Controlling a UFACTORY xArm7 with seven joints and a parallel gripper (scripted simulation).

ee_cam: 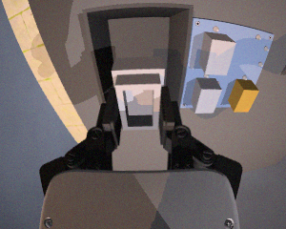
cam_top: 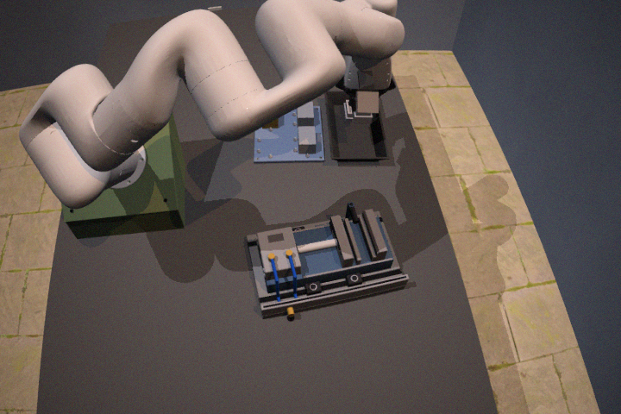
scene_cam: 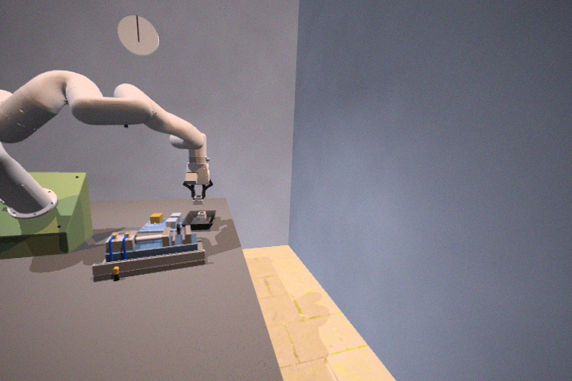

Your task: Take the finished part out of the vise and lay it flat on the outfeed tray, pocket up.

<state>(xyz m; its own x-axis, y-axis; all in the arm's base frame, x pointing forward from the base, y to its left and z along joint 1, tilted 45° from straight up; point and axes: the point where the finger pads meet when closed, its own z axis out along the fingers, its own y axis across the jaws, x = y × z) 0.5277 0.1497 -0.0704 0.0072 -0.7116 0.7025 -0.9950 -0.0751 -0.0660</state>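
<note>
The grey block is 14 cm below my hand, 12 cm behind it and 1 cm to the left of it. Round my hand: orange block (21 cm behind, 14 cm below, 10 cm to the left); blue fixture plate (17 cm behind, 16 cm below, 5 cm to the left).
</note>
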